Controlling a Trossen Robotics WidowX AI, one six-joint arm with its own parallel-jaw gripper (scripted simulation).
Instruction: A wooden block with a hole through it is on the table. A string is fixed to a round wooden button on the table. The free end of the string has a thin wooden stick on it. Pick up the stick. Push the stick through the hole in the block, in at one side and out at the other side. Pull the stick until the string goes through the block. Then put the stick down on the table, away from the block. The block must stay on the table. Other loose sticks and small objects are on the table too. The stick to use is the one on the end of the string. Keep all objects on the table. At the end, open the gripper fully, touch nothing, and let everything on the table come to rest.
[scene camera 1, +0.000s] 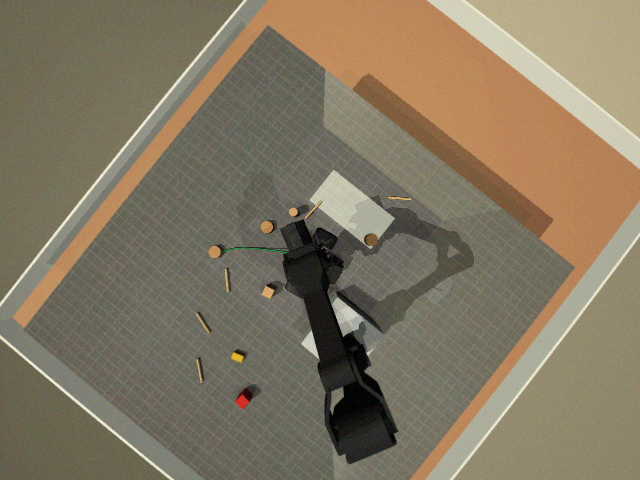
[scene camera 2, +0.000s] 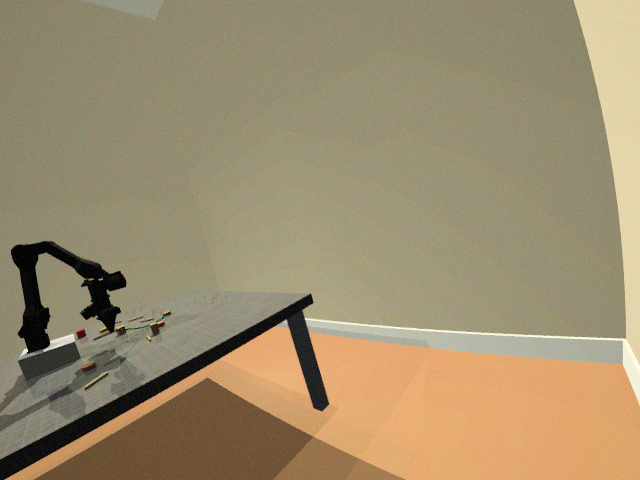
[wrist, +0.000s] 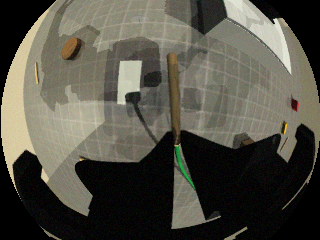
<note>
I see my gripper (scene camera 1: 312, 260) and a thin wooden stick (wrist: 173, 77).
My gripper also shows in scene camera 2 (scene camera 2: 112, 332) and in the wrist view (wrist: 175, 135).
</note>
